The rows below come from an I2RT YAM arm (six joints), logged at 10 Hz.
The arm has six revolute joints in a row. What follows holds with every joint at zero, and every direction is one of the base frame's. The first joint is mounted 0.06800 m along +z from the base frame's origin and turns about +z. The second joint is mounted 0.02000 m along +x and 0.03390 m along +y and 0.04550 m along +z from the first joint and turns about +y. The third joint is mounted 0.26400 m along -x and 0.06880 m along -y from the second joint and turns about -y. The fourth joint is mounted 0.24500 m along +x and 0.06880 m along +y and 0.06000 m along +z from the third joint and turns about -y. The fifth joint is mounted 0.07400 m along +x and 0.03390 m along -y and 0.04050 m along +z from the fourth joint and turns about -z. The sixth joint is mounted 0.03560 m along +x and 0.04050 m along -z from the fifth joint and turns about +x. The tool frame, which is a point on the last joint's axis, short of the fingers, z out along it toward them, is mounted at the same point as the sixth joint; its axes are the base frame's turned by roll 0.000, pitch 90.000 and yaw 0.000 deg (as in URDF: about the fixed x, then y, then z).
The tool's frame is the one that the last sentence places.
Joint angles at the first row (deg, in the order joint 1, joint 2, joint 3, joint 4, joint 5, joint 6):
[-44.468, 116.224, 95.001, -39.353, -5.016, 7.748]
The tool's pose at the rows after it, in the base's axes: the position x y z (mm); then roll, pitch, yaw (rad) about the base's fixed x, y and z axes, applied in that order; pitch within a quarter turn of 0, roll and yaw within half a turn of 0:
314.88 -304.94 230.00 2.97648 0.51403 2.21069
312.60 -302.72 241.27 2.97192 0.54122 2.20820
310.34 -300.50 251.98 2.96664 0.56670 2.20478
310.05 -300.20 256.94 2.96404 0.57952 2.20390
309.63 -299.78 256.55 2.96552 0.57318 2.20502
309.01 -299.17 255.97 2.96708 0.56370 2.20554
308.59 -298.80 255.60 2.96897 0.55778 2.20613
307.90 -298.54 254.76 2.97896 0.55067 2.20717
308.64 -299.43 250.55 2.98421 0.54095 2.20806
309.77 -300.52 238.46 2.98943 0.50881 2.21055
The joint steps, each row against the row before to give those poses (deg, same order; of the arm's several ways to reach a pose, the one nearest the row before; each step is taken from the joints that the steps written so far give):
[-0.022, -1.070, 0.000, -0.066, -0.022, -0.022]
[0.000, -1.531, 0.022, 0.022, 0.021, 0.000]
[0.000, -1.421, 0.088, -0.023, 0.001, 0.044]
[0.000, -0.414, 0.371, -0.042, -0.022, -0.022]
[0.000, -0.002, -0.001, -0.373, 0.000, -0.022]
[0.000, 0.000, 0.000, -0.546, 0.000, 0.023]
[0.000, 0.000, -0.001, -0.348, 0.044, -0.001]
[0.000, 0.023, -0.042, -0.417, 0.480, -0.022]
[0.001, 0.524, -0.088, 0.023, 0.198, 0.001]
[0.000, 1.225, -0.611, -0.022, -0.022, 0.022]

